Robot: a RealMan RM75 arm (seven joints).
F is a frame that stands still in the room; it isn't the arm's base.
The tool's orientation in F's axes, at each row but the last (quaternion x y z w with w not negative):
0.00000, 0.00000, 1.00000, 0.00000
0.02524, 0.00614, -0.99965, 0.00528
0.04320, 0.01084, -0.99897, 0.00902
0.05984, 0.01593, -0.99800, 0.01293
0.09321, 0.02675, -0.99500, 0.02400
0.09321, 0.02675, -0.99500, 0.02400
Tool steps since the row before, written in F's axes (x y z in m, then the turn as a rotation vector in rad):
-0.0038, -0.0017, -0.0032, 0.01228, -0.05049, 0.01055
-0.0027, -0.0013, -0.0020, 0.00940, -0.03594, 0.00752
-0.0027, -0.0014, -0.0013, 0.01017, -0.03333, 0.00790
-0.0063, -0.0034, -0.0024, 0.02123, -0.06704, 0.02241
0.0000, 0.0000, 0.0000, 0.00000, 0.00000, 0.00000
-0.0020, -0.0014, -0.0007, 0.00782, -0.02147, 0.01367
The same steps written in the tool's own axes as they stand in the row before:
0.0038, 0.0017, -0.0032, -0.01228, 0.05049, 0.01055
0.0028, 0.0013, -0.0018, -0.00940, 0.03595, 0.00749
0.0028, 0.0014, -0.0010, -0.01024, 0.03334, 0.00774
0.0066, 0.0033, -0.0015, -0.02215, 0.06689, 0.02195
0.0000, 0.0000, 0.0000, 0.00000, 0.00000, 0.00000
0.0022, 0.0013, -0.0002, -0.00931, 0.02116, 0.01321

